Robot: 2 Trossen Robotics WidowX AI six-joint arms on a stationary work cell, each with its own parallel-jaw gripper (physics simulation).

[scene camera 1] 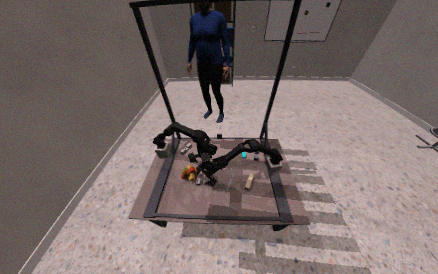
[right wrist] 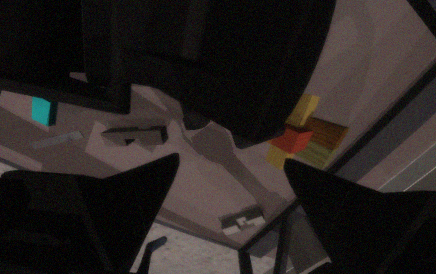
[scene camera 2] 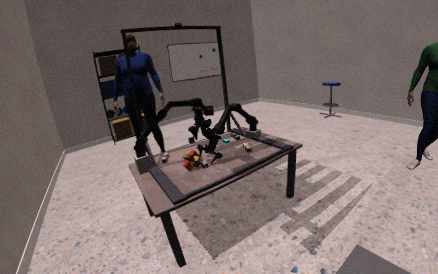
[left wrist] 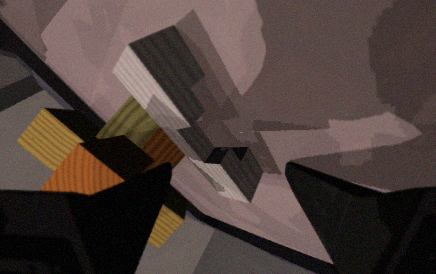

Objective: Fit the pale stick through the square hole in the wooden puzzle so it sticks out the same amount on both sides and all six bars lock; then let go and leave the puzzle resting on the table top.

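Frame: origin at the left arm's base, x left, y back, z up, level; millimetres.
Seen in the pictures: left gripper, fingertip midpoint: (scene camera 1: 200, 179) (scene camera 2: 204, 162) (left wrist: 229, 168); right gripper, fingertip midpoint: (right wrist: 231, 160) (scene camera 2: 200, 137); left arm's base, link origin: (scene camera 1: 274, 161) (scene camera 2: 253, 130); right arm's base, link origin: (scene camera 1: 161, 145) (right wrist: 325, 270) (scene camera 2: 141, 155).
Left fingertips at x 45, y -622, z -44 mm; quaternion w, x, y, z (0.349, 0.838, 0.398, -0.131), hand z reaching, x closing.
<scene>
Offsets run from my left fingertips to a thing's top centre.
The wooden puzzle (scene camera 1: 189, 173) (scene camera 2: 190, 160) (left wrist: 80, 170) (right wrist: 292, 139), a cross of yellow, orange, red, brown and olive bars, rests on the table. A pale notched stick @(dx -31, dy -5, dz +8 mm) (scene camera 1: 199, 181) (scene camera 2: 206, 161) (left wrist: 150, 87) lies beside it on the table; in the right wrist view it does not show. My left gripper (scene camera 1: 206, 181) (scene camera 2: 210, 156) (left wrist: 229, 168) is open just above the stick; the stick's near end shows between the spread fingers. My right gripper (scene camera 1: 199, 159) (scene camera 2: 199, 140) (right wrist: 231, 160) is open and empty, higher up behind the puzzle. The puzzle's square hole cannot be made out.
The left arm fills the upper middle of the right wrist view. A tan block @(dx +68, dy +379, dz +7 mm) (scene camera 1: 249, 181) (scene camera 2: 247, 146) and a cyan block @(dx -194, dy +408, dz -9 mm) (scene camera 1: 244, 155) (scene camera 2: 226, 140) (right wrist: 42, 111) lie on the table. Grey notched pieces lie nearby @(dx -181, dy +206, dz +7 mm) (right wrist: 150, 136) and near the table's back corner. A dark frame edges the table.
</scene>
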